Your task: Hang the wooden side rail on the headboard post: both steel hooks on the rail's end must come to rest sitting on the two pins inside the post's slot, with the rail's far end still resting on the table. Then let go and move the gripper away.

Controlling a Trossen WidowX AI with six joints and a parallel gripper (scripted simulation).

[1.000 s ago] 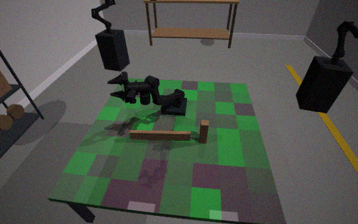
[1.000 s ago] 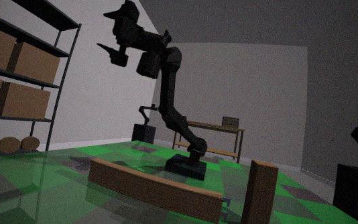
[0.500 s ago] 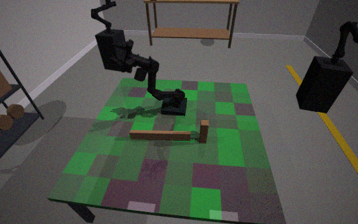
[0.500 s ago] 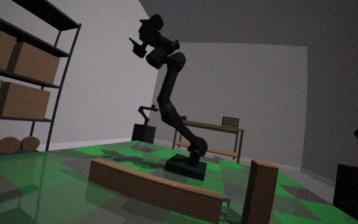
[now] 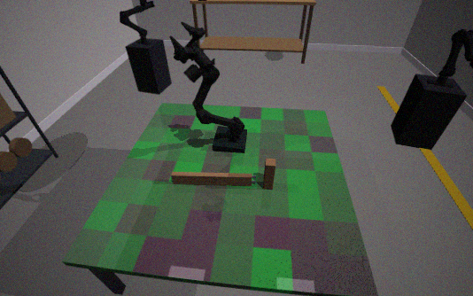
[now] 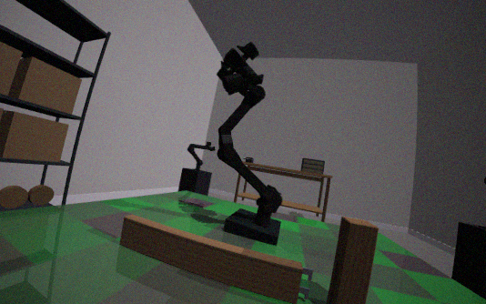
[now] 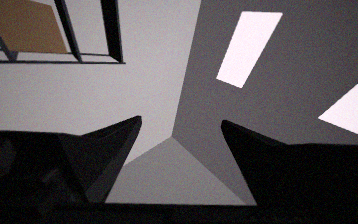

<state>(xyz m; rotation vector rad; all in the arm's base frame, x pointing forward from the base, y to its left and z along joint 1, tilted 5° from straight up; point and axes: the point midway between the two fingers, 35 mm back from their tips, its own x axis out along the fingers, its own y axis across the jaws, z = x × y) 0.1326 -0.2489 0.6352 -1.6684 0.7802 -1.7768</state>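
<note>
My gripper tip is now 15 cm short of the headboard post, 50 cm to the right of it and 63 cm above it.
</note>
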